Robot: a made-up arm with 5 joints. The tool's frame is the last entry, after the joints. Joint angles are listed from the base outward. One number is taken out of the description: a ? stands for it. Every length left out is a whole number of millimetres.
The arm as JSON. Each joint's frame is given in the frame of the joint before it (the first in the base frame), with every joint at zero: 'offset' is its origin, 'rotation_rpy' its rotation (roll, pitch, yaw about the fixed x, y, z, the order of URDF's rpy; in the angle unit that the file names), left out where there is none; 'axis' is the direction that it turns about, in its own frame. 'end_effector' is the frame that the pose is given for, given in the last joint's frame.
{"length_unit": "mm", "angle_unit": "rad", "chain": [
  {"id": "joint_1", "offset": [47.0, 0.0, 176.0], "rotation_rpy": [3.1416, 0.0, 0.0], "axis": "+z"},
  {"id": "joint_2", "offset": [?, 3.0, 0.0], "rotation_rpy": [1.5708, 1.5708, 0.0], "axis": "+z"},
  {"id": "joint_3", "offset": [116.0, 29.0, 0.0], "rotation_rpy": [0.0, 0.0, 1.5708], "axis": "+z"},
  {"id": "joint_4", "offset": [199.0, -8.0, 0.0], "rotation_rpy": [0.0, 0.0, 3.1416], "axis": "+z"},
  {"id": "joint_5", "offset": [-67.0, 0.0, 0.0], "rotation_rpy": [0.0, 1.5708, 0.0], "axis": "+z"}
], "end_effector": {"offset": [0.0, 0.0, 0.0], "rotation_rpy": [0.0, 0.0, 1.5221]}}
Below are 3 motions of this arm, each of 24 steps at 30 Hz.
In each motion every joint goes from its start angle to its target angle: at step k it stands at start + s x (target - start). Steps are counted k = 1, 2, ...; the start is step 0. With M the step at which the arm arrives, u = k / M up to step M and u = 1 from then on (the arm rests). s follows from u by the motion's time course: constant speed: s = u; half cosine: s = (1 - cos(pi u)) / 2; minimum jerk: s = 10 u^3 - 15 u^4 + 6 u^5.
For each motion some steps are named. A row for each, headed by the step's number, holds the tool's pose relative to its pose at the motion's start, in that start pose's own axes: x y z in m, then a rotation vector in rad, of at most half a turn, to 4 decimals.
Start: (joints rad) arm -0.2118 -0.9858 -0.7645 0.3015 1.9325
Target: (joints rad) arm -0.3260 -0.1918 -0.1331 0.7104 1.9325
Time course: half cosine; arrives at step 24
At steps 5, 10, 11, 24:
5: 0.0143 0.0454 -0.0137 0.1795 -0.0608 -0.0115
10: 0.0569 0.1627 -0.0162 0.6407 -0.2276 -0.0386
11: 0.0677 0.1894 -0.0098 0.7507 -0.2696 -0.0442
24: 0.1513 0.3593 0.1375 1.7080 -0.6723 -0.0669

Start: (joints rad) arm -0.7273 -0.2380 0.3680 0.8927 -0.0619
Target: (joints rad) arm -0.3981 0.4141 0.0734 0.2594 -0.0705
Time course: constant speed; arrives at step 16
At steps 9, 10, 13, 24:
9: 0.0170 -0.0566 -0.0550 -0.0904 -0.1660 -0.1551
10: 0.0172 -0.0638 -0.0610 -0.1019 -0.1845 -0.1713
13: 0.0158 -0.0861 -0.0784 -0.1380 -0.2400 -0.2187
24: 0.0111 -0.1092 -0.0950 -0.1765 -0.2955 -0.2640

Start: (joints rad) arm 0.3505 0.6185 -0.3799 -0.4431 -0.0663
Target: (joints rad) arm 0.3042 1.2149 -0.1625 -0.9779 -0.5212
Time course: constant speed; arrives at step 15
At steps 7, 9, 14, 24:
7: -0.1023 -0.0035 0.0308 -0.0077 0.1320 -0.2150
9: -0.1287 -0.0045 0.0455 -0.0150 0.1695 -0.2756
14: -0.1864 -0.0068 0.0919 -0.0431 0.2624 -0.4253
24: -0.1964 -0.0073 0.1027 -0.0504 0.2808 -0.4549

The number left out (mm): 38.0
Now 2 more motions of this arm.
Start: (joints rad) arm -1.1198 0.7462 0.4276 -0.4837 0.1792
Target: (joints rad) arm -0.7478 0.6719 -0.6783 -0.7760 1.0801
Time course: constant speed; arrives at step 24
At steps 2, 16, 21, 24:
2: 0.0249 -0.0125 -0.0061 -0.0453 -0.1168 0.0567
16: 0.1878 -0.1202 0.0375 -0.6450 -0.7905 0.4973
21: 0.2308 -0.1550 0.0865 -0.9617 -0.9504 0.6517
24: 0.2508 -0.1718 0.1222 -1.1728 -1.0222 0.7372

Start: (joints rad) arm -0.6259 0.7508 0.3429 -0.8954 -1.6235
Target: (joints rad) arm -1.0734 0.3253 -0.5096 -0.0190 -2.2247
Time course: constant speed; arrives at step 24
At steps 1, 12, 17, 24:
1: -0.0068 0.0092 -0.0063 0.0145 0.0201 -0.0215
12: -0.0958 0.1264 -0.0345 0.1386 0.2667 -0.2764
17: -0.1374 0.1842 -0.0194 0.1712 0.3919 -0.4016
24: -0.1845 0.2620 0.0302 0.1899 0.5775 -0.5840

